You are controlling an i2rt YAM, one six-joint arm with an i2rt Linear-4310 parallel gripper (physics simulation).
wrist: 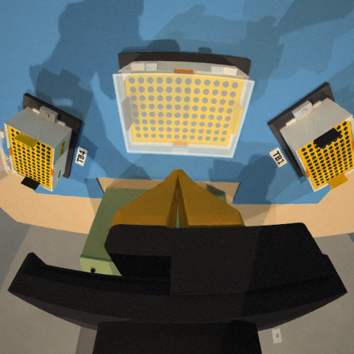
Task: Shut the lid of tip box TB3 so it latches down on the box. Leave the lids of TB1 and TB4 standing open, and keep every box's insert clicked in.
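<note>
The middle box (182,112), whose label does not show, has a yellow insert with grey holes under a clear lid (175,150). The lid lies over the top; whether it is latched is hard to tell. Box TB4 (37,127) at the left has its yellow insert (31,159) uncovered, with part of a clear lid (2,159) at the frame edge. Box TB1 (312,122) at the right has its yellow insert (327,160) uncovered; its lid is hard to make out. My gripper (177,175) is shut and empty, with its tips below the middle box's near edge in the view.
Dark holders stand behind the middle box, TB4 and TB1. A TB4 label (81,156) and a TB1 label (278,157) lie on the blue mat (200,25). A green block (97,240) lies partly hidden under my gripper, across the tan table edge (60,212).
</note>
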